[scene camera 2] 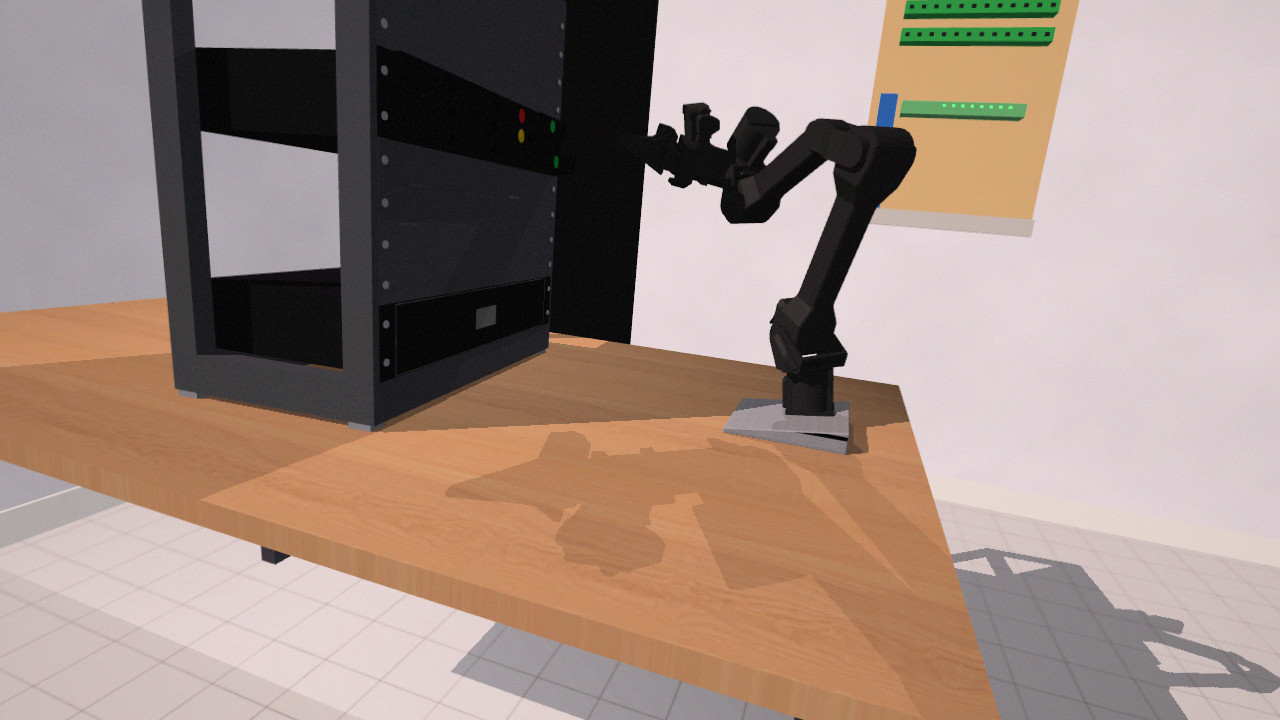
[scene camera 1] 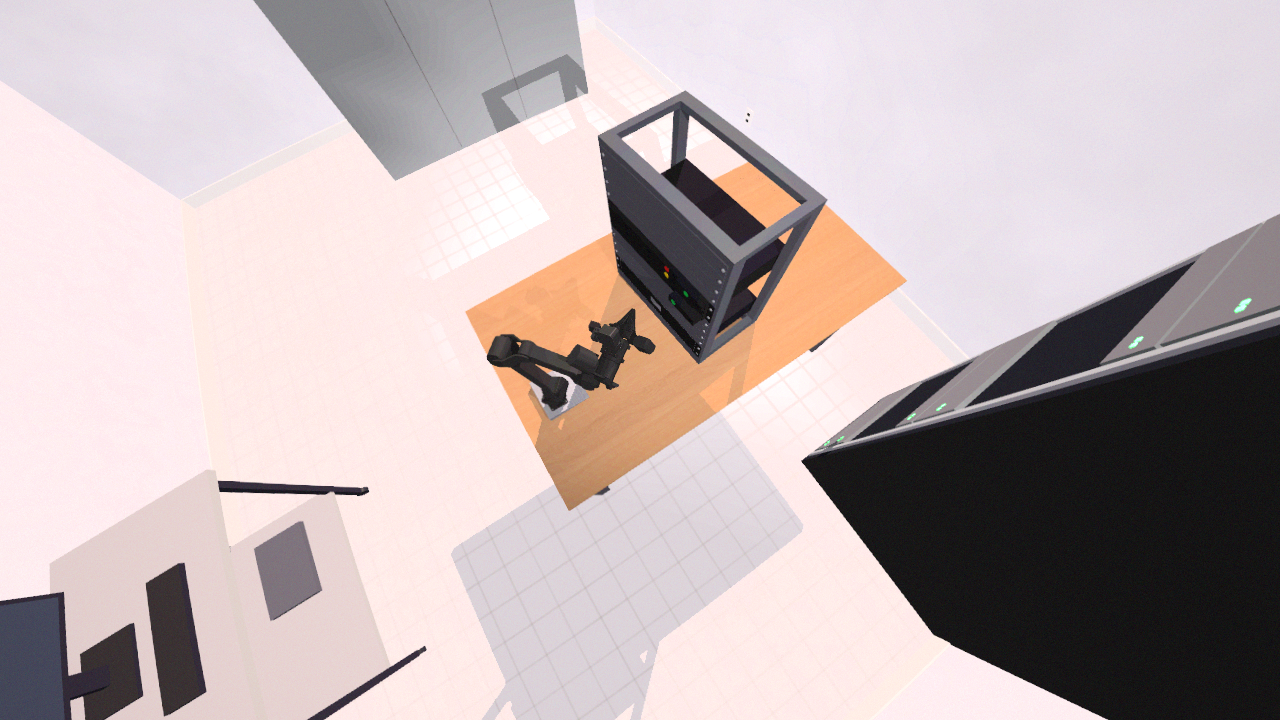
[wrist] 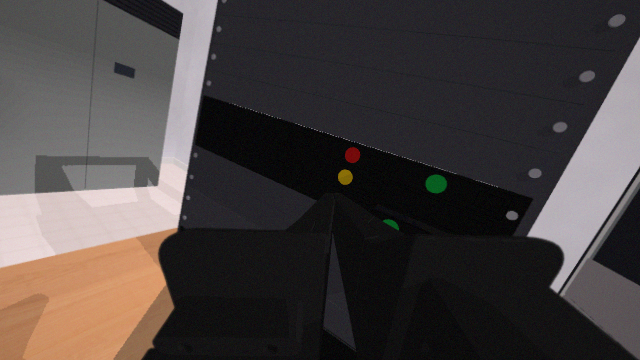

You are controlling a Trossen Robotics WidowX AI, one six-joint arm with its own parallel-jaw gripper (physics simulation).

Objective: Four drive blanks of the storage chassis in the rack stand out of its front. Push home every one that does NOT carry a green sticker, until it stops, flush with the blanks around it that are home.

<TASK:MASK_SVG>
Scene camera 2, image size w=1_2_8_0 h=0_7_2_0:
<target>gripper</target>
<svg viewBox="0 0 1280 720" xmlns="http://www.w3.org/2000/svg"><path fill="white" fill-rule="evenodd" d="M722 164L722 149L710 143L711 135L720 130L720 120L710 115L711 109L704 102L683 104L682 113L684 114L685 135L680 134L678 143L678 135L675 129L659 123L654 136L620 135L619 137L621 145L658 174L662 175L664 170L670 171L674 178L669 177L668 182L675 187L684 189L691 185L693 180L704 186L707 186L707 184L711 185L717 178Z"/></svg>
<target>rack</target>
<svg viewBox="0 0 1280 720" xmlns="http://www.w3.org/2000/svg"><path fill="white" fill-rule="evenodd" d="M142 0L175 389L178 389L179 396L195 399L216 396L347 421L348 428L372 432L385 426L385 421L531 355L546 352L546 349L549 347L557 176L575 176L576 159L560 155L561 140L566 141L567 124L560 121L567 3L564 0L335 0L336 50L195 47L192 0ZM304 365L315 364L343 369L343 372ZM201 131L338 154L340 268L211 277Z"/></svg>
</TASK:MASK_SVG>
